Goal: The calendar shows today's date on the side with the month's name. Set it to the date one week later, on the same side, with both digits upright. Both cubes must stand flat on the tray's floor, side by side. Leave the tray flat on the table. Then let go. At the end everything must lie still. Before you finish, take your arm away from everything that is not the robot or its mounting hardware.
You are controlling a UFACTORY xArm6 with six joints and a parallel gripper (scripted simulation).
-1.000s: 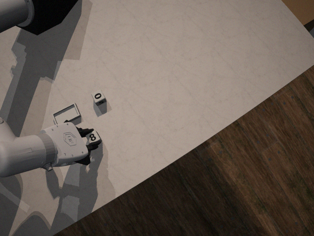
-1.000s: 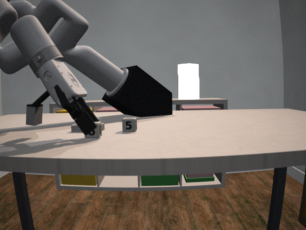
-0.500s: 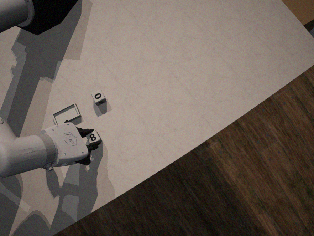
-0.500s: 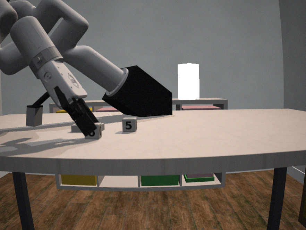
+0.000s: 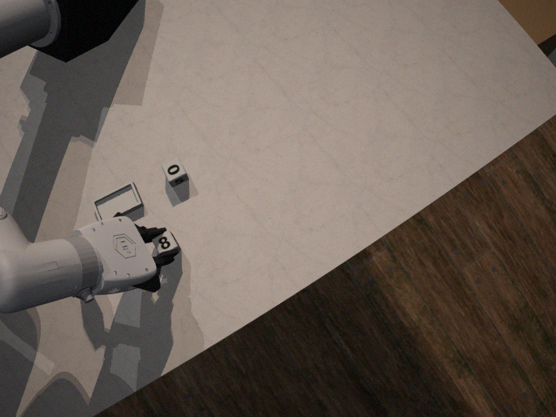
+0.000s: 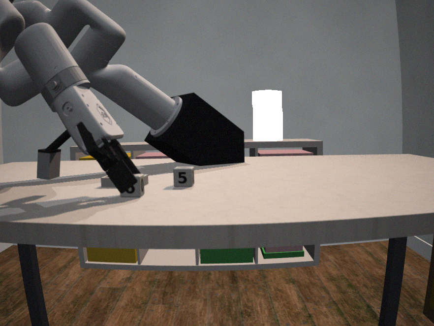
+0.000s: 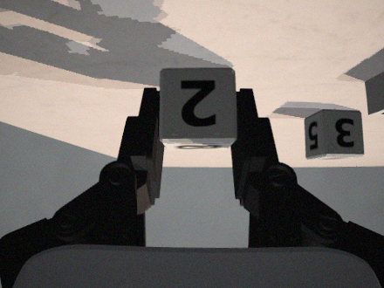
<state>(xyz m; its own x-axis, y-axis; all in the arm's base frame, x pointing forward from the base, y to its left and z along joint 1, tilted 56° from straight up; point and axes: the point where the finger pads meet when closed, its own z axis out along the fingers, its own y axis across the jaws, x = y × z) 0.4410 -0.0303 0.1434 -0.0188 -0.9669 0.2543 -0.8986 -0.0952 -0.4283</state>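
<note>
My hand is 20 mm above the white cube and 10 mm to the right of it. From my hand the other things lie so: grey tray (110 mm behind, 20 mm below).
</note>
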